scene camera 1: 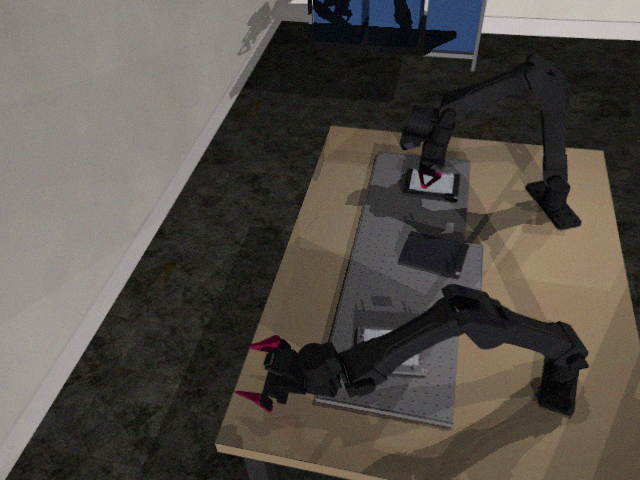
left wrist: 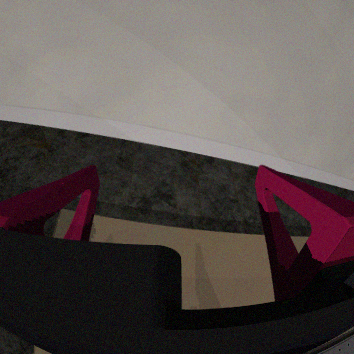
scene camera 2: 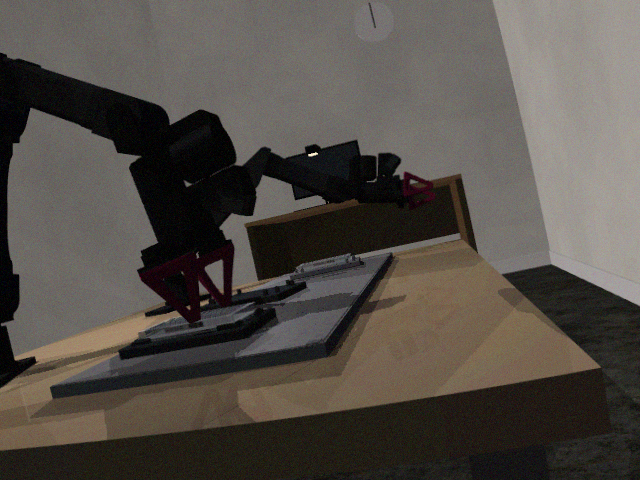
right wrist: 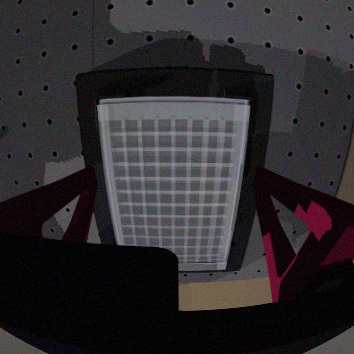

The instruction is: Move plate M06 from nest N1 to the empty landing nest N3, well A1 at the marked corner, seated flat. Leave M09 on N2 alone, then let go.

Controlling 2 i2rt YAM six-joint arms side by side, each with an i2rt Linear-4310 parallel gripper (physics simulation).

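Note:
A pale gridded plate [scene camera 1: 447, 184] [scene camera 2: 235, 312] [right wrist: 175, 150] lies in the dark nest [scene camera 2: 180, 342] [right wrist: 175, 82] at the top of scene camera 1; whether it is fully seated cannot be told. My right gripper [scene camera 1: 430, 180] [scene camera 2: 209, 312] [right wrist: 174, 175] is open, its fingertips low at the plate's two long sides. A dark nest [scene camera 1: 431, 253] [scene camera 2: 268, 294] in the middle holds no plate. Another pale plate [scene camera 1: 376, 334] [scene camera 2: 323, 265] sits in the nearer nest, partly hidden by the left arm. My left gripper [scene camera 1: 243, 369] [scene camera 2: 433, 190] [left wrist: 176, 173] is open and empty, away from the nests. Labels and the A1 mark are unreadable.
The three nests stand on a perforated grey board [scene camera 1: 382, 392] [scene camera 2: 310, 341] [right wrist: 45, 45] on the wooden table [scene camera 1: 289, 299] [scene camera 2: 439, 335]. The left arm reaches across the board's near end. A monitor [scene camera 2: 330, 162] and a wooden cabinet [scene camera 2: 457, 206] stand behind in scene camera 2.

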